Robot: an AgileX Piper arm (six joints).
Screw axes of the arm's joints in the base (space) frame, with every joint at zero. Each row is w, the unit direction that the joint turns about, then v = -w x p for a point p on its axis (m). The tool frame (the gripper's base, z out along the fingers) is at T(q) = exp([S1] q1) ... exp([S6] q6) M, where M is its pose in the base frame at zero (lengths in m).
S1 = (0, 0, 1, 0.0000, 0.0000, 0.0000)
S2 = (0, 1, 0, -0.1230, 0.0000, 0.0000)
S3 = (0, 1, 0, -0.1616, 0.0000, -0.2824)
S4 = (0.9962, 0, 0.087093, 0.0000, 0.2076, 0.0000)
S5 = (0, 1, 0, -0.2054, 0.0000, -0.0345)
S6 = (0.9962, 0, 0.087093, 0.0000, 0.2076, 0.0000)
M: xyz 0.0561 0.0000 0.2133 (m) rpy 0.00 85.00 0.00 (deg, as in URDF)
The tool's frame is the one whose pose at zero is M.
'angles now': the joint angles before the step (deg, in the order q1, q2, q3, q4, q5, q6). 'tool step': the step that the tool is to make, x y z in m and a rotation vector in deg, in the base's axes. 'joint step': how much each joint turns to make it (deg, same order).
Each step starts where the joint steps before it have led.
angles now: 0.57 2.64 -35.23 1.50 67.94 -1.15
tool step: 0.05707 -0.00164 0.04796 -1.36 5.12 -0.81
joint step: 0.00 19.64 -9.20 -1.50 -5.31 -0.09
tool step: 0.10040 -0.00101 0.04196 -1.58 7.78 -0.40
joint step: -0.01 25.88 -15.19 -1.46 -2.90 -0.18
